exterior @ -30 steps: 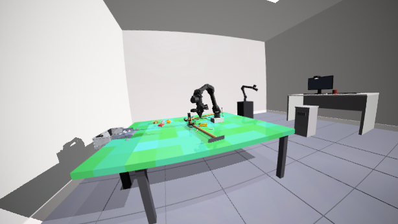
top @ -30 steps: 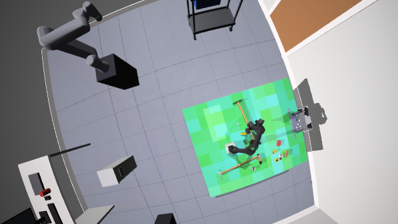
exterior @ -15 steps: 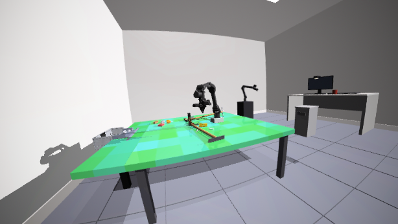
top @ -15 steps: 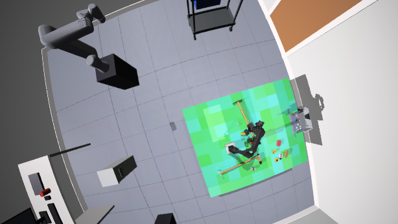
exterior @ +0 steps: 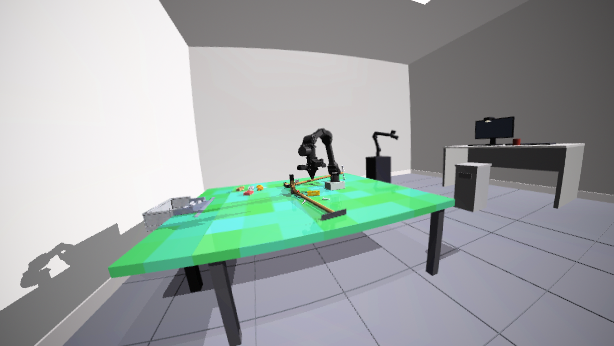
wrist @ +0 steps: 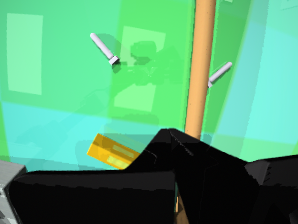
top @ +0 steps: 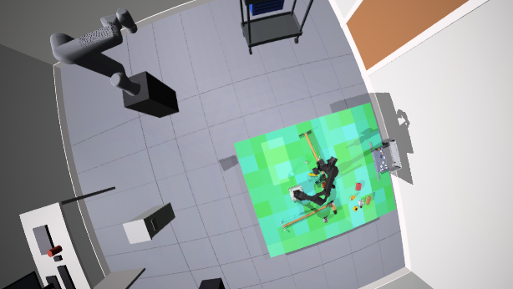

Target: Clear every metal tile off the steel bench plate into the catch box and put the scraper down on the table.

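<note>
My gripper tip is now 50 mm short of the long scraper, 40 mm to the right of it and 70 mm above it. From my gripper tip the other things lie so: red block (450 mm ahead, 380 mm to the right, 120 mm below); red-handled tool (60 mm ahead, 270 mm to the right, 130 mm below); yellow piece (20 mm behind, 100 mm to the right, 110 mm below).
</note>
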